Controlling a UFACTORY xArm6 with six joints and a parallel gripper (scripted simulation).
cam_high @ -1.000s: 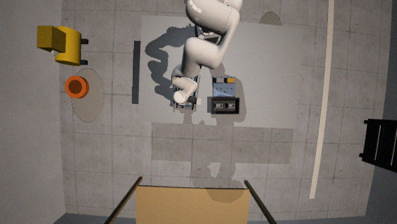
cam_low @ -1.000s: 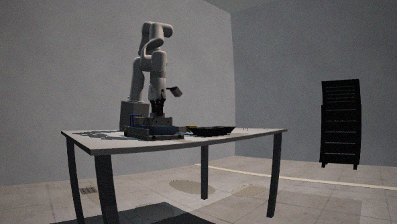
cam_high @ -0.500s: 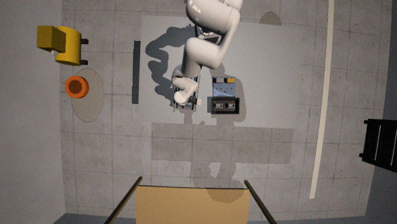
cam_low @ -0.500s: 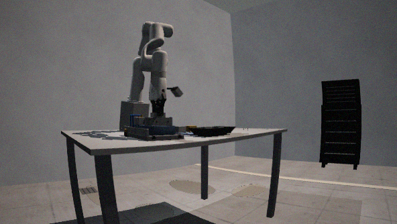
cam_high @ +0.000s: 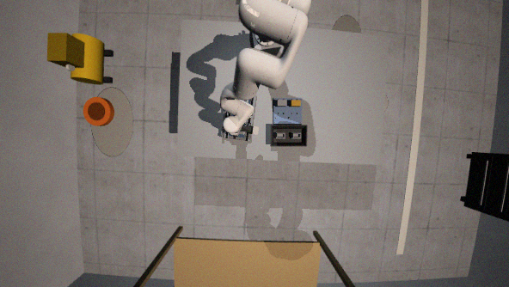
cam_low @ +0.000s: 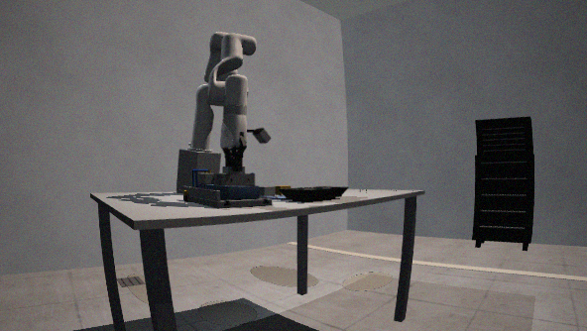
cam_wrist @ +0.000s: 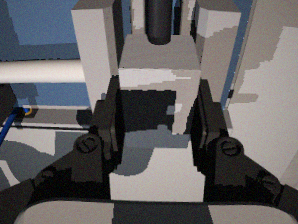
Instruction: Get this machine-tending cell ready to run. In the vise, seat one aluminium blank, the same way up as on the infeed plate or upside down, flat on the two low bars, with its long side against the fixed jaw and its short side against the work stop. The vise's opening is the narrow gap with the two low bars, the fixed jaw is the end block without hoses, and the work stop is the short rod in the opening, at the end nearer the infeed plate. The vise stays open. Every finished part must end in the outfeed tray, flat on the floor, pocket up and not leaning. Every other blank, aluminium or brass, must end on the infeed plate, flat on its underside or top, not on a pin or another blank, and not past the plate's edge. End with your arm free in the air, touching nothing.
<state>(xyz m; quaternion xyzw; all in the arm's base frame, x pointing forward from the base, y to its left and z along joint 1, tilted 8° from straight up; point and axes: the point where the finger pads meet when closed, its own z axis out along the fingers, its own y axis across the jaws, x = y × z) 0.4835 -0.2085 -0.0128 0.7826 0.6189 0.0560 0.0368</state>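
Right now my hand is 1 cm short of the dark work stop rod, 5 cm to the right of it and 3 cm above it. The rest, counted from my hand: brass blank: 12 cm behind, 38 cm to the left, 10 cm below.
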